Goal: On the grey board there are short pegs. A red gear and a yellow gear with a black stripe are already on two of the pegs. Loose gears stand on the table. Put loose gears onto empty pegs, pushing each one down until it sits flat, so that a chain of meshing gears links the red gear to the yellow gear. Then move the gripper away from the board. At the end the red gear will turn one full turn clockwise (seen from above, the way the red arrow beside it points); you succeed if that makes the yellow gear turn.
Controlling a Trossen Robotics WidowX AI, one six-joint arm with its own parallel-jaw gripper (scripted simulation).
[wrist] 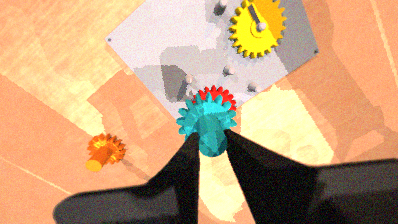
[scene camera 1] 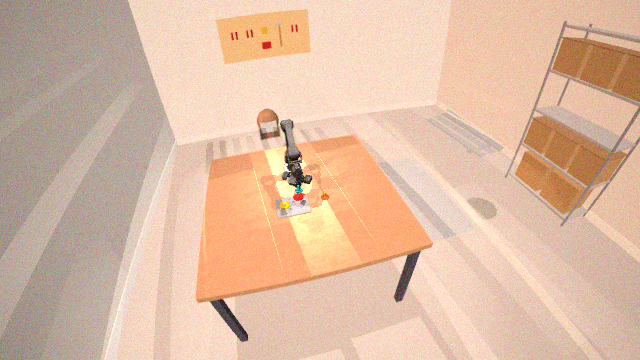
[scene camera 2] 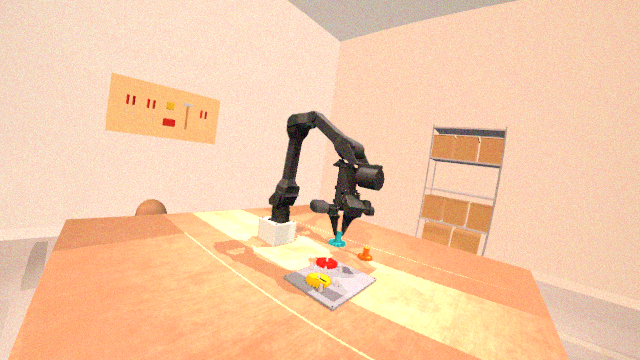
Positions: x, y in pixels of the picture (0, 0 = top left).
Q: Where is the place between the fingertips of my gripper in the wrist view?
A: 210, 136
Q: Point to an orange gear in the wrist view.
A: At 104, 149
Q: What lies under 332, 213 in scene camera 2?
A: My gripper.
